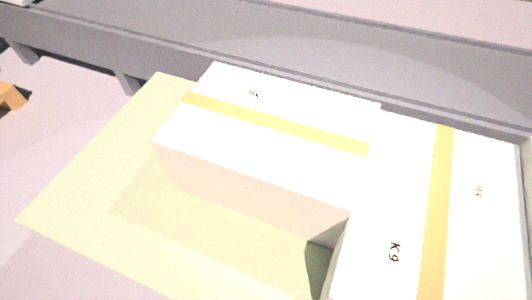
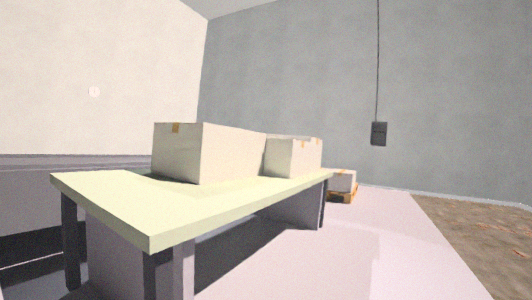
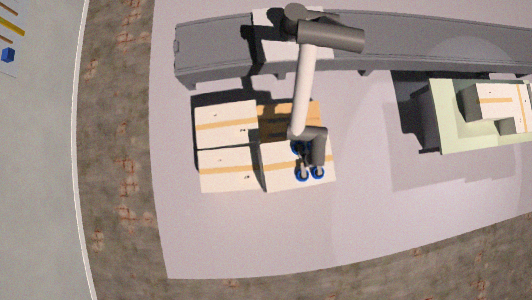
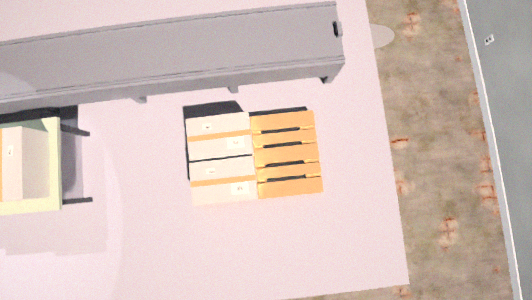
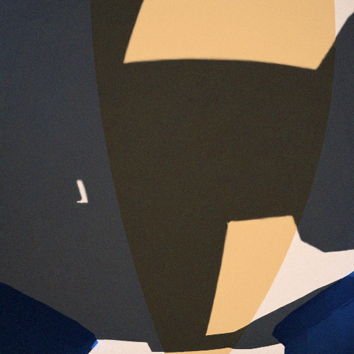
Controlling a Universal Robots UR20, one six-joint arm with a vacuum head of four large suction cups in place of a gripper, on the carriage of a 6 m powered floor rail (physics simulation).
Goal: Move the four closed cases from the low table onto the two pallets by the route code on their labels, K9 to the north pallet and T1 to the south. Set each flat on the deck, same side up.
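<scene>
My suction head is over the north pallet and holds a closed case by its top, taped side up. The case looks level over the pallet's front right part; whether it touches the deck is unclear. Its label is hidden. On the low table stands a case whose code is unreadable, and beside it a case marked K9. A case also shows at the table's south end. The south pallet has a bare right half.
Two cases fill the north pallet's left half, a dark narrow gap from the held one. Two labelled cases stand on the south pallet's left half. The long grey floor rail runs behind.
</scene>
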